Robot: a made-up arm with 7 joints. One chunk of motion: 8 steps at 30 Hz.
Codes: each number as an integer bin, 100 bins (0 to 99) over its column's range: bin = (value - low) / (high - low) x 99, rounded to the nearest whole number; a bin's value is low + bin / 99 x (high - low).
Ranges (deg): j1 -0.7..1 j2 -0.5..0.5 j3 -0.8..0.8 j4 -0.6..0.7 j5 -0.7..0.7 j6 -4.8..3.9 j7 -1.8..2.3
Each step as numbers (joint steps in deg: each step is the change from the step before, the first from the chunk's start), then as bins.
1 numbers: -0.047 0.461 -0.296 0.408 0.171 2.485 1.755
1 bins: 38 95 31 77 62 83 86
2 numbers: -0.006 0.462 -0.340 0.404 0.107 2.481 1.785
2 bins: 40 95 28 76 57 83 87
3 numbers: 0.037 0.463 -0.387 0.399 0.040 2.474 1.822
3 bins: 43 95 26 76 52 83 87
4 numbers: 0.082 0.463 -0.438 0.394 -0.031 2.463 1.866
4 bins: 46 95 22 76 47 83 89
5 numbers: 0.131 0.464 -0.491 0.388 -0.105 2.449 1.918
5 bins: 48 95 19 75 42 82 90
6 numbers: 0.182 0.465 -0.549 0.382 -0.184 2.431 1.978
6 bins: 51 96 16 75 36 82 91
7 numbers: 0.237 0.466 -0.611 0.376 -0.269 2.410 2.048
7 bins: 55 96 12 74 30 82 93
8 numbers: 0.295 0.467 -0.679 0.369 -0.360 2.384 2.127
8 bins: 58 96 7 74 24 82 95
